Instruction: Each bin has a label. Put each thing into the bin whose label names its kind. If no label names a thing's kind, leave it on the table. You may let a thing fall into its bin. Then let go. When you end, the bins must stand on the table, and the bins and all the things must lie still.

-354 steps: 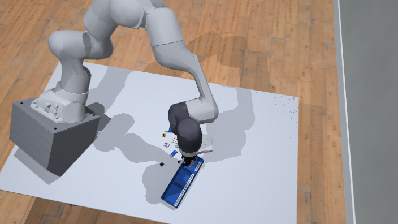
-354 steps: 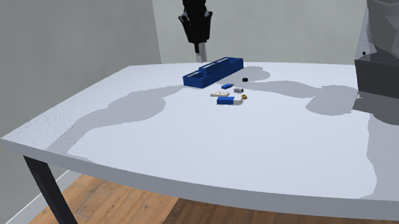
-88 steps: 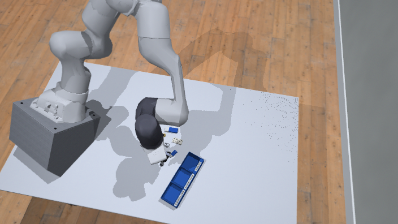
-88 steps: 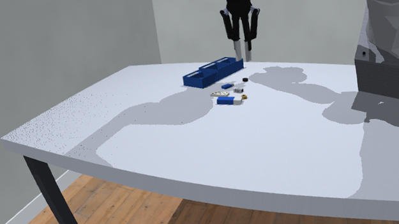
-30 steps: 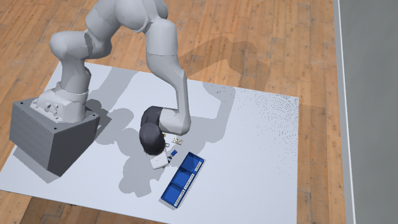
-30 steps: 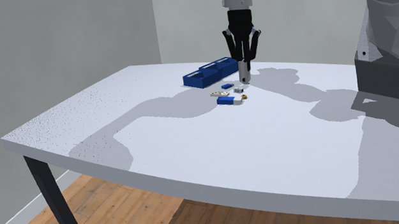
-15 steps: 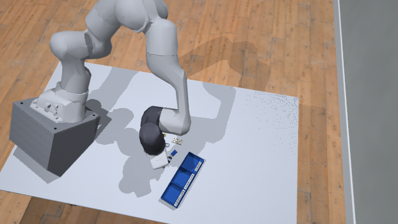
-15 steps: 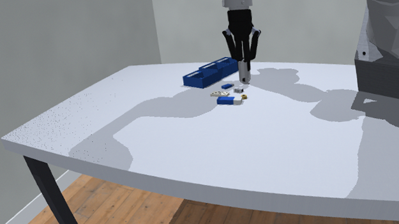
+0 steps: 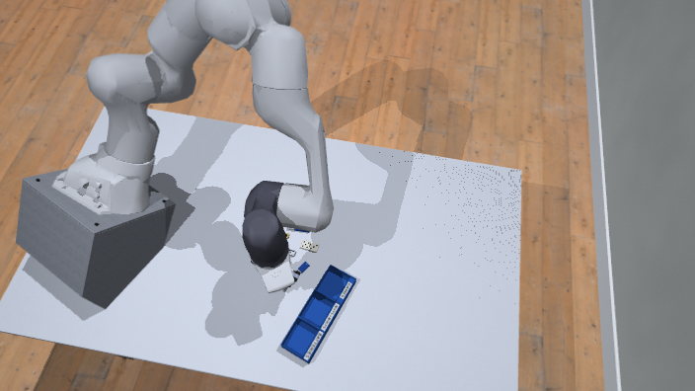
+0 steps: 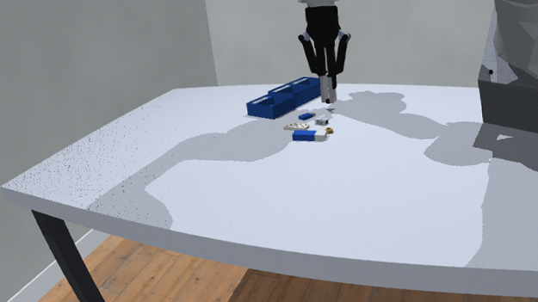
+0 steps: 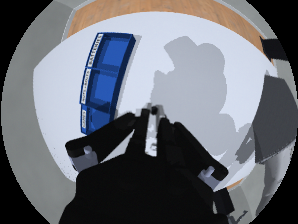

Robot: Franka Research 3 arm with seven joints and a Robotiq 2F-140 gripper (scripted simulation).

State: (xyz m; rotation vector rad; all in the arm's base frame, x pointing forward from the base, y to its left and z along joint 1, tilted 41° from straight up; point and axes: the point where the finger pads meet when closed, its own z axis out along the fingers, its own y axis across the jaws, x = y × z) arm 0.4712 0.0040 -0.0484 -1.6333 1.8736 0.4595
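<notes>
Right now the blue block is 70 mm to the left of my hand, 50 mm below it and 30 mm ahead of it. Also, from my hand: grey block: 100 mm to the left, 40 mm below, 20 mm behind; cream domino: 140 mm to the left, 50 mm below, 20 mm ahead; black disc: 30 mm below.
</notes>
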